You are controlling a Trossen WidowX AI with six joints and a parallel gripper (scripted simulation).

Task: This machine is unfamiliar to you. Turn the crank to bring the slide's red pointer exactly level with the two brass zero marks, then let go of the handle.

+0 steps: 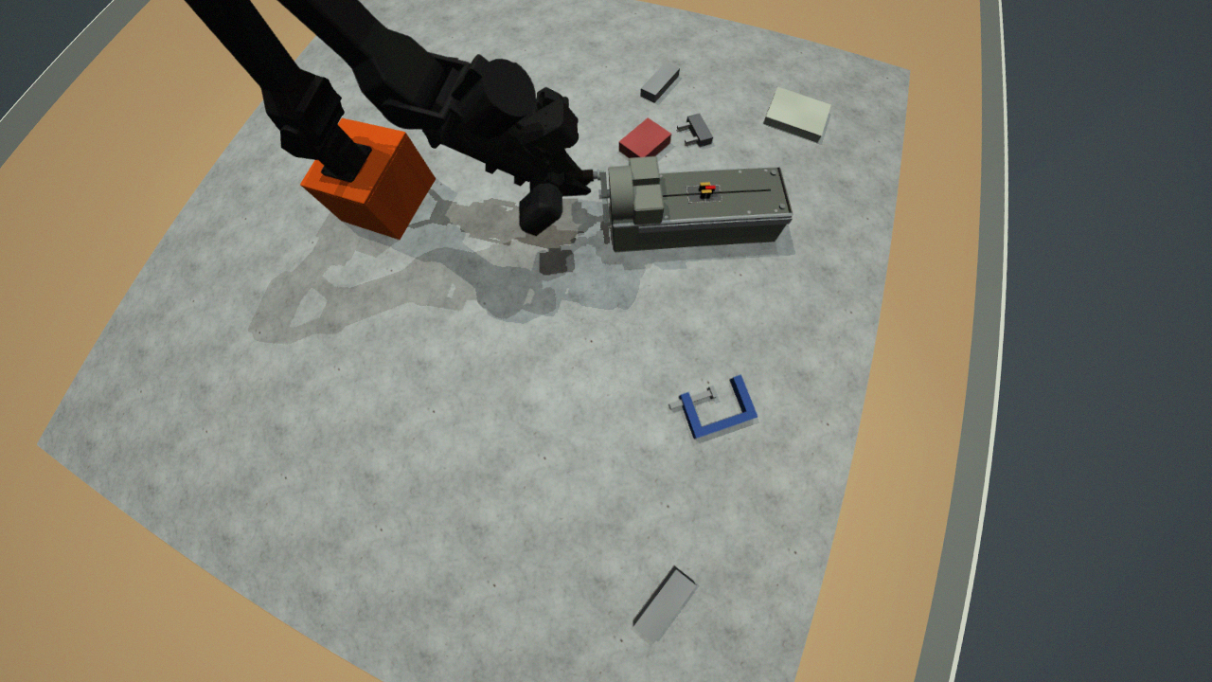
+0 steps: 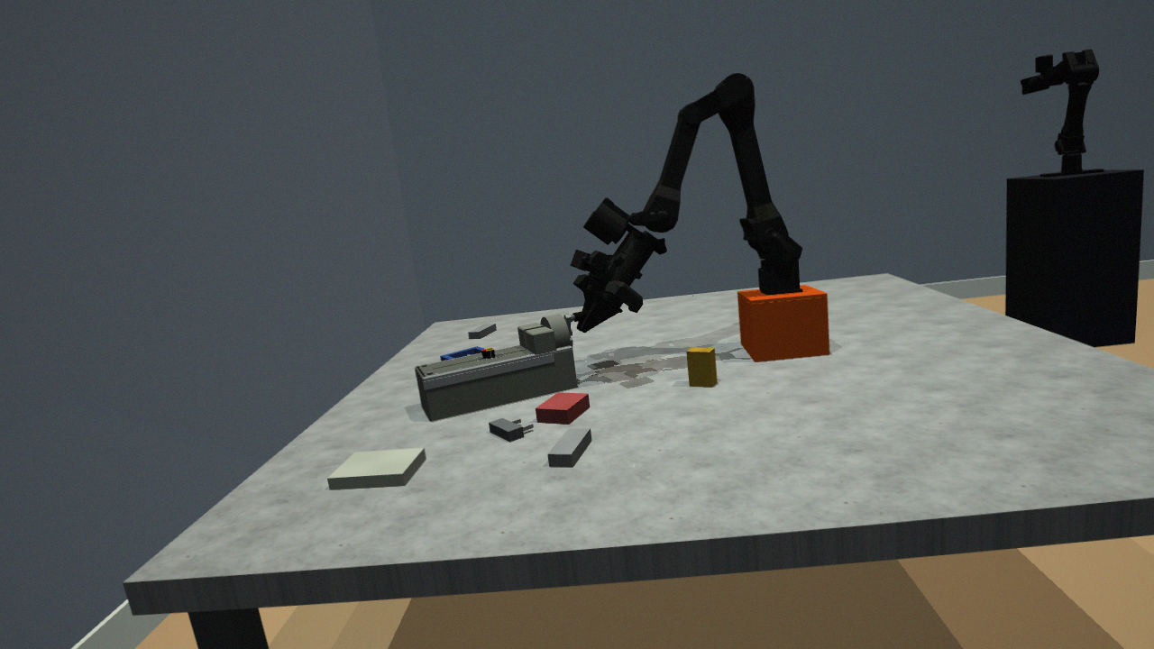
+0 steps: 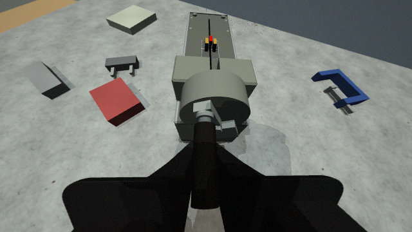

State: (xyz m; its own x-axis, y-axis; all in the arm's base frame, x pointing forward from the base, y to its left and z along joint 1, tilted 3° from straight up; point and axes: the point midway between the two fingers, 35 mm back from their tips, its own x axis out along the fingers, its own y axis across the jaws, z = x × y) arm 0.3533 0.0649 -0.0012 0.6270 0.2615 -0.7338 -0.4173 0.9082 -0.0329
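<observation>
Right now the black crank handle is 30 mm above my gripper tip, 10 mm to the right of it and 10 mm behind it. From my gripper tip the other things lie so: red pointer (160 mm ahead, 60 mm to the left, 10 mm below); yellow block (200 mm behind, 100 mm to the left, 60 mm below); red block (180 mm to the left, 80 mm below, 30 mm ahead).
</observation>
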